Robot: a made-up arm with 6 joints. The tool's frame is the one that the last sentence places.
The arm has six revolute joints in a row. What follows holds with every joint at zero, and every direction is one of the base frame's.
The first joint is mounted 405.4 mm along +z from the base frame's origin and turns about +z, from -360 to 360 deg.
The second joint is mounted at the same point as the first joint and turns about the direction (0, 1, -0.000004), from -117.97 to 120 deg.
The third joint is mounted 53.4 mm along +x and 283.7 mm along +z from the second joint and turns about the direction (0, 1, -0.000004), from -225 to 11 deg.
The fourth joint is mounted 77.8 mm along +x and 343.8 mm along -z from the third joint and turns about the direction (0, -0.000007, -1), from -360 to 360 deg.
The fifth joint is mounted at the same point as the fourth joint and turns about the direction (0, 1, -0.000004), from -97 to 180 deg.
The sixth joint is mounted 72.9 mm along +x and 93 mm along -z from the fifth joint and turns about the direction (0, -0.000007, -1), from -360 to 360 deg.
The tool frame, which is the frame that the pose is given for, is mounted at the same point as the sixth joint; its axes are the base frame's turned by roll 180, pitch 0 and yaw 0 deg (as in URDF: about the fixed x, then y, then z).
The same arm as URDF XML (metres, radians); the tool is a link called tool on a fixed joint. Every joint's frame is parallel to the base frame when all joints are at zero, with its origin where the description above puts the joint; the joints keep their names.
<robot name="arm">
  <link name="base_link"/>
  <link name="link1"/>
  <link name="link2"/>
  <link name="link3"/>
  <link name="link4"/>
  <link name="link5"/>
  <link name="link6"/>
  <link name="tool"/>
  <joint name="joint 1" type="revolute">
    <parent link="base_link"/>
    <child link="link1"/>
    <origin xyz="0 0 0.4054" rpy="0 0 0"/>
    <axis xyz="0 0 1"/>
    <limit lower="-6.2832" upper="6.2832"/>
  </joint>
  <joint name="joint 2" type="revolute">
    <parent link="link1"/>
    <child link="link2"/>
    <origin xyz="0 0 0" rpy="0 0 0"/>
    <axis xyz="0 1 0"/>
    <limit lower="-2.059" upper="2.0944"/>
  </joint>
  <joint name="joint 3" type="revolute">
    <parent link="link2"/>
    <child link="link3"/>
    <origin xyz="0.0534 0 0.2837" rpy="0 0 0"/>
    <axis xyz="0 1 0"/>
    <limit lower="-3.927" upper="0.192"/>
  </joint>
  <joint name="joint 4" type="revolute">
    <parent link="link3"/>
    <child link="link4"/>
    <origin xyz="0.0778 0 -0.3438" rpy="0 0 0"/>
    <axis xyz="0 0 -1"/>
    <limit lower="-6.2832" upper="6.2832"/>
  </joint>
  <joint name="joint 5" type="revolute">
    <parent link="link4"/>
    <child link="link5"/>
    <origin xyz="0 0 0" rpy="0 0 0"/>
    <axis xyz="0 1 0"/>
    <limit lower="-1.693" upper="3.1416"/>
  </joint>
  <joint name="joint 6" type="revolute">
    <parent link="link5"/>
    <child link="link6"/>
    <origin xyz="0.0729 0 -0.093" rpy="0 0 0"/>
    <axis xyz="0 0 -1"/>
    <limit lower="-6.2832" upper="6.2832"/>
  </joint>
  <joint name="tool_fixed" type="fixed">
    <parent link="link6"/>
    <child link="tool"/>
    <origin xyz="0 0 0" rpy="3.1416 0 0"/>
  </joint>
</robot>

